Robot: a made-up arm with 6 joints.
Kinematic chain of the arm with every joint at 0, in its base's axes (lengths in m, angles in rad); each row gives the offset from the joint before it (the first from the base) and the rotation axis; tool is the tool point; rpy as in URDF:
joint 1: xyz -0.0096 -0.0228 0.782 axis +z
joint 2: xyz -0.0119 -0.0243 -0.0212 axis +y
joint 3: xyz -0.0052 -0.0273 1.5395 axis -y
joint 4: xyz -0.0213 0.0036 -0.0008 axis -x
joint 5: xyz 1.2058 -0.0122 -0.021 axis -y
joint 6: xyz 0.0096 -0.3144 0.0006 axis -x
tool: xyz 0.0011 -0.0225 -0.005 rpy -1.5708 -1.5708 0
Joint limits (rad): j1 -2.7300..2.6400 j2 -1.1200..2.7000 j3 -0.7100..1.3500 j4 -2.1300..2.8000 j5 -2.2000..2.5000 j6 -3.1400..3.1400
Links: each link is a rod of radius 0.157 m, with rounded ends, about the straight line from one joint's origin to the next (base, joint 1, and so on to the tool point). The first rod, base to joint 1, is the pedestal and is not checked.
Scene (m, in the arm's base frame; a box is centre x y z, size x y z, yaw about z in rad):
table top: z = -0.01
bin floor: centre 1.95 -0.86 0 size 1.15 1.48 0.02 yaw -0.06
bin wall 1: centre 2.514 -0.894 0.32 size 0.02 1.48 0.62 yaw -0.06
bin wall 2: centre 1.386 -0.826 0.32 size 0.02 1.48 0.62 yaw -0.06
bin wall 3: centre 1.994 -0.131 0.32 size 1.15 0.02 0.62 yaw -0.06
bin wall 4: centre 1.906 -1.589 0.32 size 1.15 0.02 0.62 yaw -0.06
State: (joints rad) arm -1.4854 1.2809 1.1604 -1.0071 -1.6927 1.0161
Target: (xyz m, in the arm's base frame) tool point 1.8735 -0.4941 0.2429
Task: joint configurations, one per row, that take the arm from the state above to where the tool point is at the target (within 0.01 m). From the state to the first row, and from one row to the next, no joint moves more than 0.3 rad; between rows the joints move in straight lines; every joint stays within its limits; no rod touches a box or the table.
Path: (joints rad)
1: -1.2258 1.1822 0.9797 -1.0626 -1.6981 1.0122
2: -0.9662 1.0835 0.7989 -1.1182 -1.7034 1.0084
3: -0.7066 0.9848 0.6182 -1.1737 -1.7088 1.0045
4: -0.4470 0.8861 0.4375 -1.2292 -1.7142 1.0007
5: -0.1875 0.7874 0.2568 -1.2847 -1.7195 0.9968
6: -0.1872 0.9778 0.2868 -1.2835 -1.7176 0.9989
7: -0.1870 1.1682 0.3169 -1.2823 -1.7157 1.0009

